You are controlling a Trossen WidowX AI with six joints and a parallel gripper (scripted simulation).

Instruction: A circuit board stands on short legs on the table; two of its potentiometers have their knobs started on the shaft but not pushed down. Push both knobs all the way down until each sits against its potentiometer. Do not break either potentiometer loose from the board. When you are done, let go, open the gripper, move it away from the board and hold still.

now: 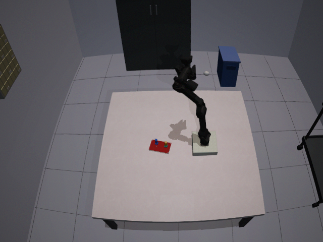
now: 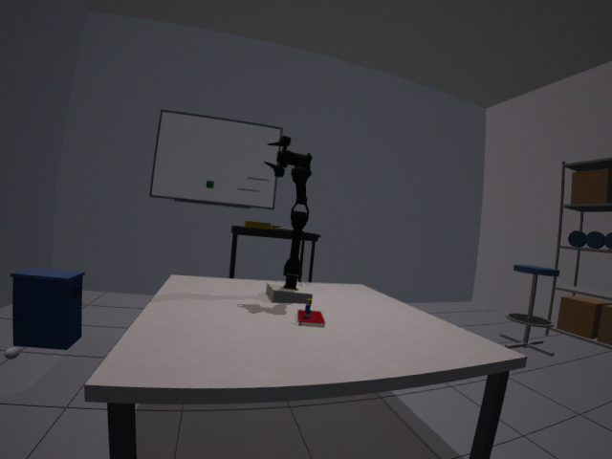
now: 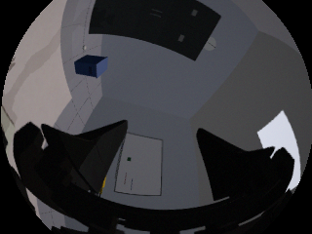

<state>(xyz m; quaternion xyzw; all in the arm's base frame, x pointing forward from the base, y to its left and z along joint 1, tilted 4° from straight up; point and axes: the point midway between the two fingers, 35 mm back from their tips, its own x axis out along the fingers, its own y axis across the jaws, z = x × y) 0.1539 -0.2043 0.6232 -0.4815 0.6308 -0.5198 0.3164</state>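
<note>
The yellow knob lies 64 cm below my gripper tip, 24 cm to the left of it and 18 cm ahead of it. The rest, counted from my gripper tip: blue knob: 65 cm below, 26 cm ahead, 22 cm to the left.
</note>
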